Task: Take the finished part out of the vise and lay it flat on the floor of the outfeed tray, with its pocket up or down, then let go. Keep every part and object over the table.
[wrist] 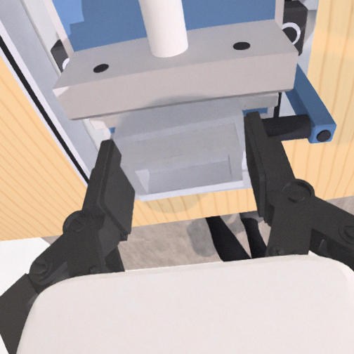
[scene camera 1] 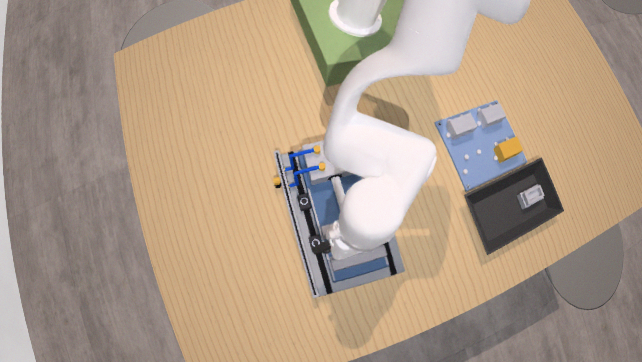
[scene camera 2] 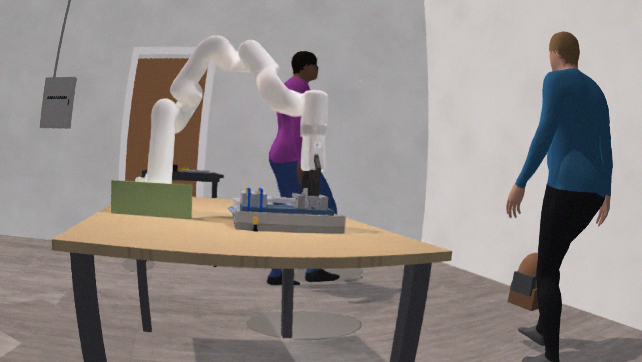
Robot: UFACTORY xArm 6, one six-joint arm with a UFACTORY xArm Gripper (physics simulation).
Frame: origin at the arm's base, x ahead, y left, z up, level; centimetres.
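Seen in the pictures: gripper, fingertip midpoint: [scene camera 2: 310, 195]; arm's base, origin of the base link: [scene camera 1: 354, 16] [scene camera 2: 158, 189].
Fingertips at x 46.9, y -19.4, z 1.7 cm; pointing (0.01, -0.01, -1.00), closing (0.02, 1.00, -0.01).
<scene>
Pixels of each thing's top centre, then the offset from my fingertips to it. "pt": a spot on its surface instead.
- vise, middle of its top: [scene camera 1: 341, 205] [scene camera 2: 286, 192] dx -6.9, dy +0.1, dz +0.3 cm
- black outfeed tray, surface spot: [scene camera 1: 500, 215] pt dx +6.6, dy +33.7, dz -8.4 cm
- similar grey part, middle of its top: [scene camera 1: 534, 194] dx +5.9, dy +42.9, dz -4.9 cm
- blue plate, middle of its top: [scene camera 1: 483, 142] dx -10.3, dy +37.3, dz -8.8 cm
- yellow block, middle of its top: [scene camera 1: 511, 147] dx -6.3, dy +42.0, dz -5.2 cm
The finished part [wrist: 187, 157] is light grey, with its rectangular pocket showing, and sits against the grey jaw [wrist: 175, 95] of the vise [scene camera 1: 365, 282] [scene camera 2: 290, 221] [wrist: 175, 95]. My gripper [scene camera 2: 311, 192] [wrist: 183, 146] points down over the vise, shut on the finished part with one black finger against each side. In scene camera 1 the arm hides the part. The black outfeed tray [scene camera 1: 500, 215] stands to the right; a similar grey part [scene camera 1: 531, 196] lies at its right side.
A blue plate [scene camera 1: 480, 165] with white pins carries grey blocks [scene camera 1: 461, 125] [scene camera 1: 492, 114] and a yellow block [scene camera 1: 508, 149] beside the tray. Blue clamps [scene camera 1: 305, 171] with yellow knobs stand at the vise's other end. A blue handle [wrist: 315, 107] with a black grip sits close to my right finger.
</scene>
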